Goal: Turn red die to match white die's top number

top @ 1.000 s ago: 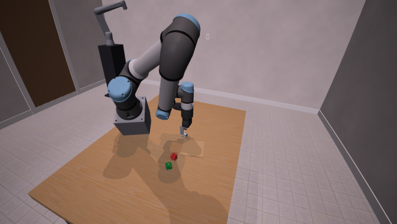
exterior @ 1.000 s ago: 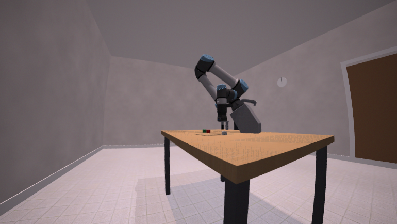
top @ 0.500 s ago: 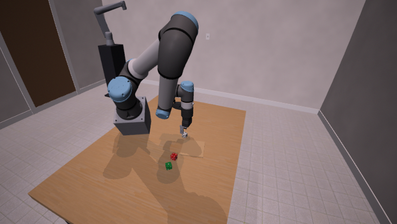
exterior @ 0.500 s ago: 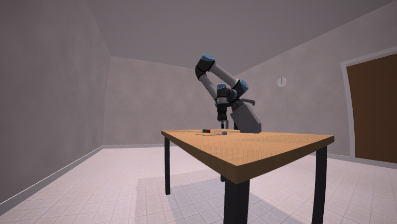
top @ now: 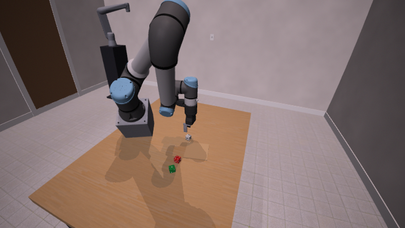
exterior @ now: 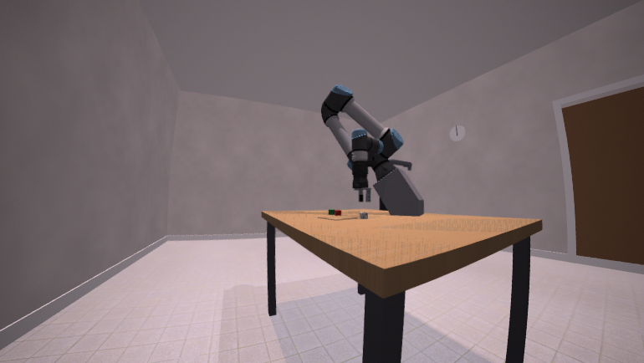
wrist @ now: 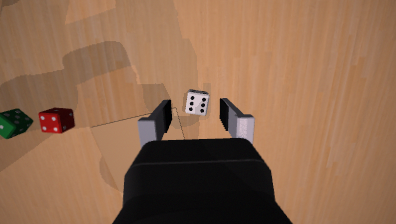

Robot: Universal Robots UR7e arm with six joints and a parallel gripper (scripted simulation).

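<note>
The red die lies 30 mm ahead of my hand, 210 mm to the right of it and 80 mm below it. Round my hand: white die: 10 mm ahead, 80 mm below; green die: 40 mm ahead, 280 mm to the right, 80 mm below; tan mat: 100 mm ahead, 80 mm to the right, 100 mm below.
</note>
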